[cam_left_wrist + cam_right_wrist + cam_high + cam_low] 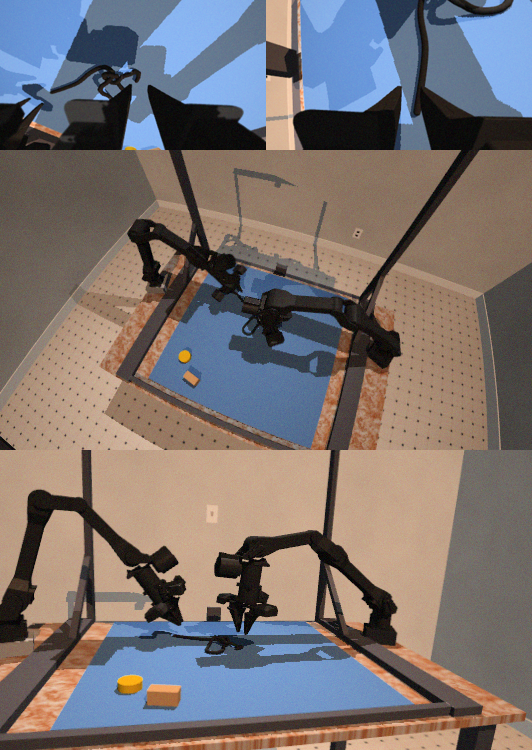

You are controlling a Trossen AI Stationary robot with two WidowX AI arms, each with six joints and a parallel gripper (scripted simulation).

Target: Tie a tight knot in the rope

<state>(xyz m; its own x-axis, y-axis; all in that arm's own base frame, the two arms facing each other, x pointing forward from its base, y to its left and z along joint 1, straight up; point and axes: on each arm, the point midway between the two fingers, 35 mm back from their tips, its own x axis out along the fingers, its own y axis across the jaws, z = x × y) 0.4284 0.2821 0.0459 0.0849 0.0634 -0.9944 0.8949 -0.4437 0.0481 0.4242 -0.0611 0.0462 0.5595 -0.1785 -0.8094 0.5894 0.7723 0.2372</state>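
The blue mat lies 90 mm below my left hand, 40 mm to the right of it and 30 mm ahead of it. The rest, counted from my left hand: yellow disc: 290 mm to the right, 220 mm ahead, 70 mm below; then orange block: 290 mm ahead, 220 mm to the right, 70 mm below.
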